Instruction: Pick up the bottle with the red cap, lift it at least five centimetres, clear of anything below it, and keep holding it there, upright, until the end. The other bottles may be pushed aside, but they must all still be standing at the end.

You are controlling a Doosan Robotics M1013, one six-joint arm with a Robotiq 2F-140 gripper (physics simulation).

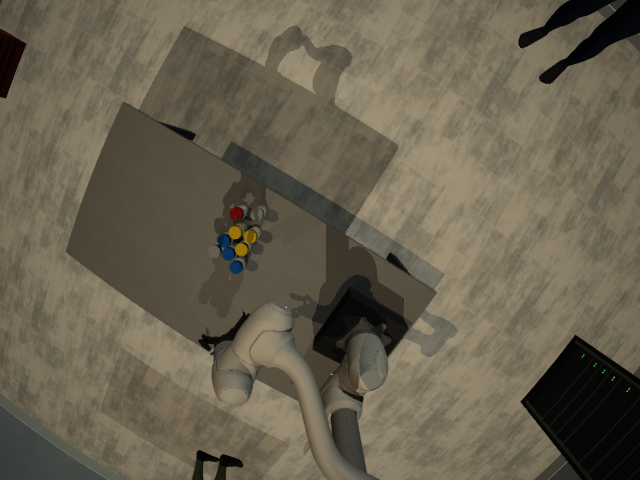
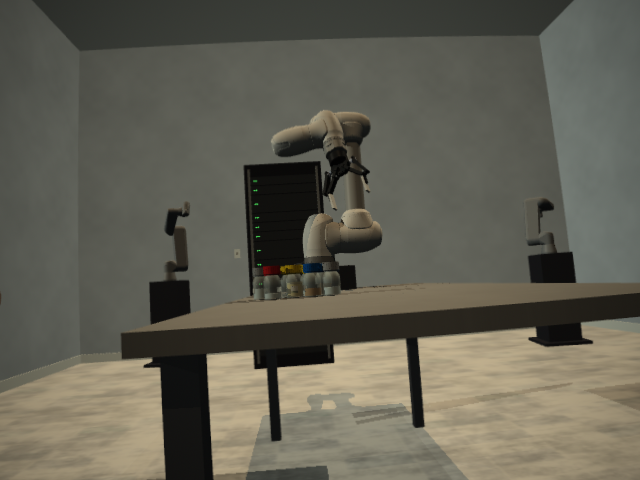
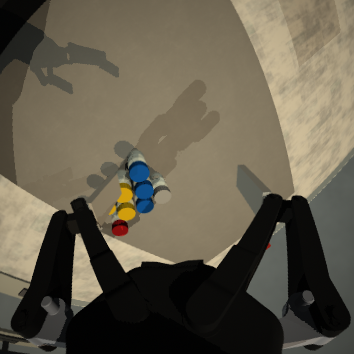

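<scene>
The bottle with the red cap stands upright on the table at one end of a tight group. A bottle with a pale cap stands beside it. Three yellow-capped bottles, one of them marked here, stand close behind it. Three blue-capped bottles, one of them marked here, and another pale-capped bottle stand farther along. My gripper is open and empty, high above the table's level and well away from the red-capped bottle.
The arm's black base block stands at one end of the table. A black server rack stands on the floor beyond. Two smaller arms on black pedestals stand farther back.
</scene>
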